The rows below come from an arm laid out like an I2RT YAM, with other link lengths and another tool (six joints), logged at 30 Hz.
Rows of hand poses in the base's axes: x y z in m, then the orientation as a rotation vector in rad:
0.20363 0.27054 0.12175 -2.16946 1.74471 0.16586
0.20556 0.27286 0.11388 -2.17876 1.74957 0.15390
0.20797 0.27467 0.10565 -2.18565 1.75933 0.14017
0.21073 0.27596 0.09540 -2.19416 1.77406 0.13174
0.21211 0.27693 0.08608 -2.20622 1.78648 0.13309
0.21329 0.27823 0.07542 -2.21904 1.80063 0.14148
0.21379 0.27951 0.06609 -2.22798 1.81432 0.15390
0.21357 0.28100 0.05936 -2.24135 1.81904 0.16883
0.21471 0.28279 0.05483 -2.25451 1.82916 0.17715
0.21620 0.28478 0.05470 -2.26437 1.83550 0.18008
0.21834 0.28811 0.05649 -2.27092 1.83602 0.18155
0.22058 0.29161 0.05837 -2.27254 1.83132 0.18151
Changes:
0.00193 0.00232 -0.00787 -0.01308 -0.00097 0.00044
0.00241 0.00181 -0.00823 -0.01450 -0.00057 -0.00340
0.00276 0.00129 -0.01025 -0.01576 0.00544 -0.00452
0.00138 0.00097 -0.00932 -0.01306 0.01133 -0.00056
0.00118 0.00130 -0.01066 -0.01157 0.01636 -0.00033
0.00050 0.00128 -0.00933 -0.00734 0.01680 -0.00149
-0.00022 0.00149 -0.00673 -0.00495 0.01593 0.00529
0.00114 0.00179 -0.00453 -0.01007 0.01453 0.00191
0.00149 0.00199 -0.00013 -0.00822 0.00847 0.00176
0.00214 0.00333 0.00179 -0.00383 0.00373 0.00293
0.00224 0.00350 0.00188 0.00128 -0.00142 0.00305

